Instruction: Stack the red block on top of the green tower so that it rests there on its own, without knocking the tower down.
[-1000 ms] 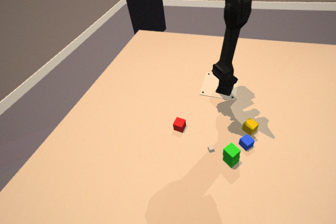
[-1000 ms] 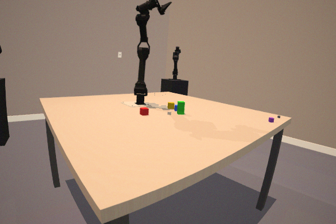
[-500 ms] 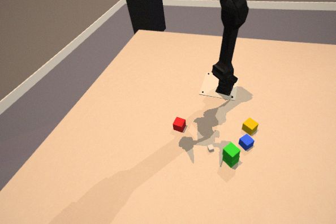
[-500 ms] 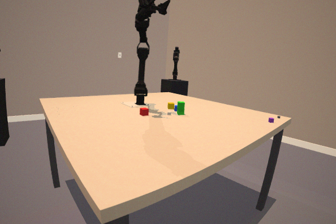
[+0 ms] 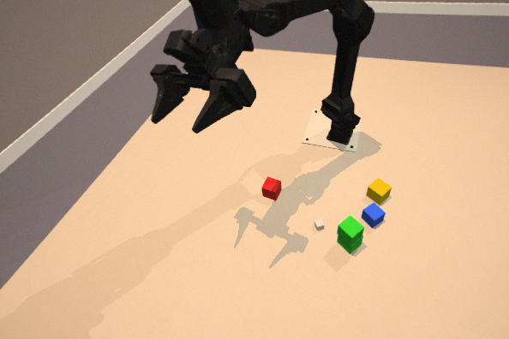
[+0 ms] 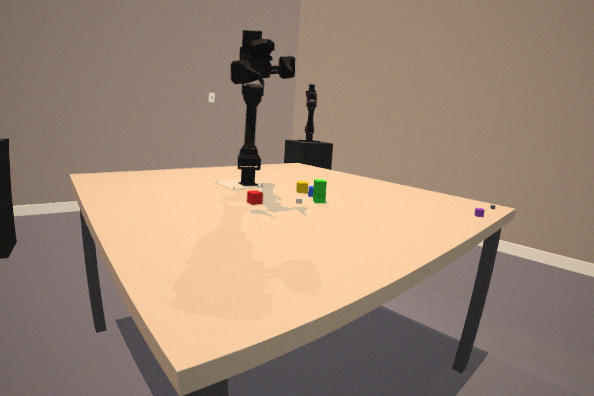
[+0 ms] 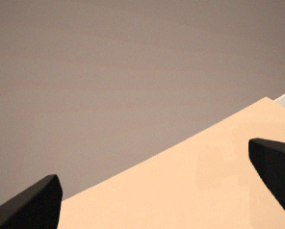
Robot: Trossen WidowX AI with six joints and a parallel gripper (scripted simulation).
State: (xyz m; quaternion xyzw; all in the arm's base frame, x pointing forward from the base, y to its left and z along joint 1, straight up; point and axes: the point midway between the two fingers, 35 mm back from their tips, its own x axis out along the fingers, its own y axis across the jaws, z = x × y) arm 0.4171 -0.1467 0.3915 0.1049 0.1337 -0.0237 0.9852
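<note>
Right now my gripper tip is 370 mm above the red block, 180 mm past it and 50 mm to the right of it. Also, from my gripper tip: small white cube (380 mm below, 190 mm to the left, 140 mm behind); then yellow block (370 mm below, 290 mm to the left, 280 mm behind); then blue block (370 mm below, 290 mm to the left, 210 mm behind).
</note>
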